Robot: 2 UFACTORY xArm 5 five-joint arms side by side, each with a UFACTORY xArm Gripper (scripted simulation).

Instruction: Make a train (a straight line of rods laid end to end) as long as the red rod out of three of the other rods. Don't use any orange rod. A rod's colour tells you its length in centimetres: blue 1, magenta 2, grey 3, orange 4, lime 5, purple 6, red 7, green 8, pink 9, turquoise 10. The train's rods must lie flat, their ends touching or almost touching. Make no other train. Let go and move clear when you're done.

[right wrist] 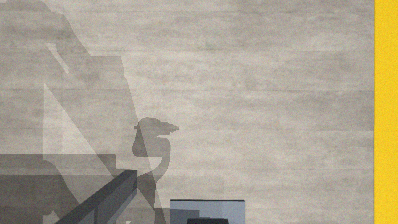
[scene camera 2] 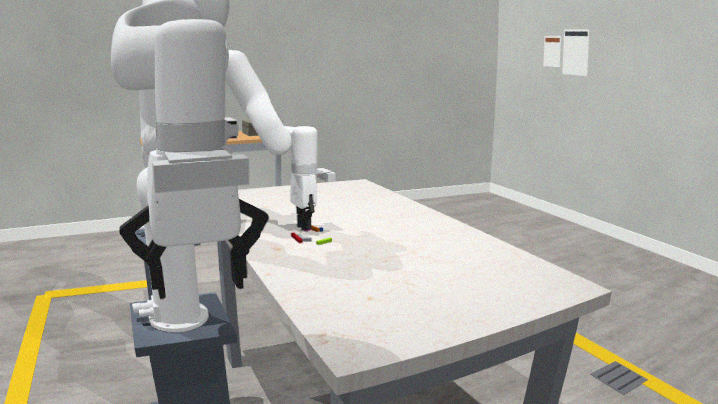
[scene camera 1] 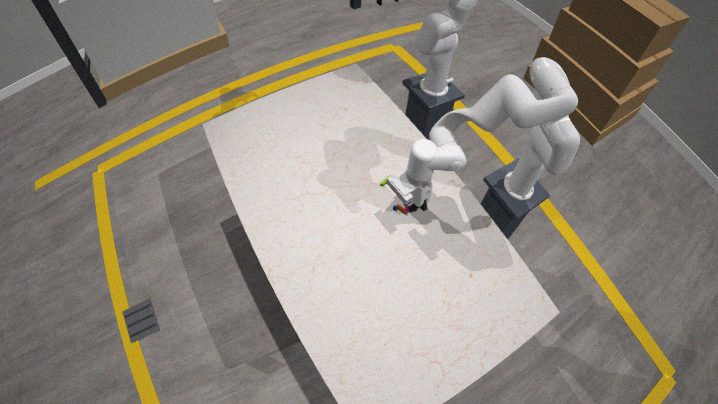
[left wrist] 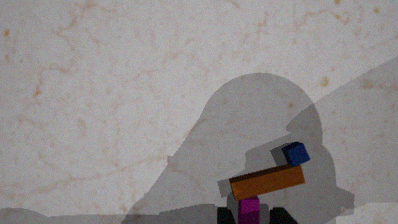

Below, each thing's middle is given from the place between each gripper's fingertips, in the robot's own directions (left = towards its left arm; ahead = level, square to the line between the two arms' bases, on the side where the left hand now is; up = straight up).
Labels:
I see the orange rod (left wrist: 284, 176) 30 mm ahead of my left hand (scene camera 2: 304, 228), 10 mm to the right of it and 20 mm below it.
Right now the orange rod is 86 cm to the left of my right hand (scene camera 2: 200, 289), 44 cm ahead of it and 24 cm below it.

